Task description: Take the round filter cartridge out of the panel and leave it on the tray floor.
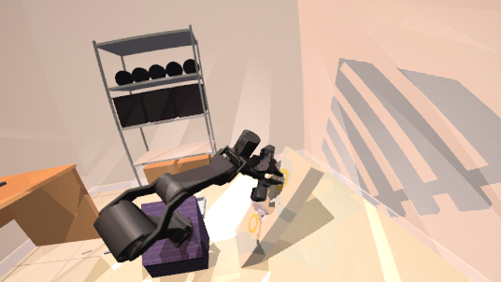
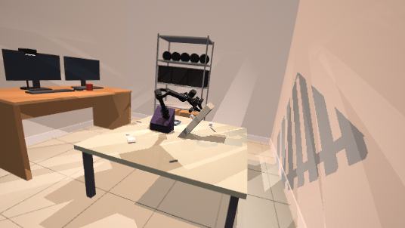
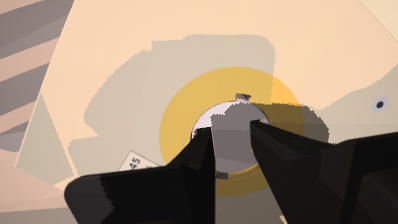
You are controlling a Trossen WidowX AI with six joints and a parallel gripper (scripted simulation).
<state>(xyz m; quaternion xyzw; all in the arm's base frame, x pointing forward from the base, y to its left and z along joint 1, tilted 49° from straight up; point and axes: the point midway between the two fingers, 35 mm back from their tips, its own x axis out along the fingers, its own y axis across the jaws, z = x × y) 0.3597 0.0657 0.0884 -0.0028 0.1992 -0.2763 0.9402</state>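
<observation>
The round filter cartridge is 1 cm ahead of my gripper tip and 1 cm below it.
</observation>
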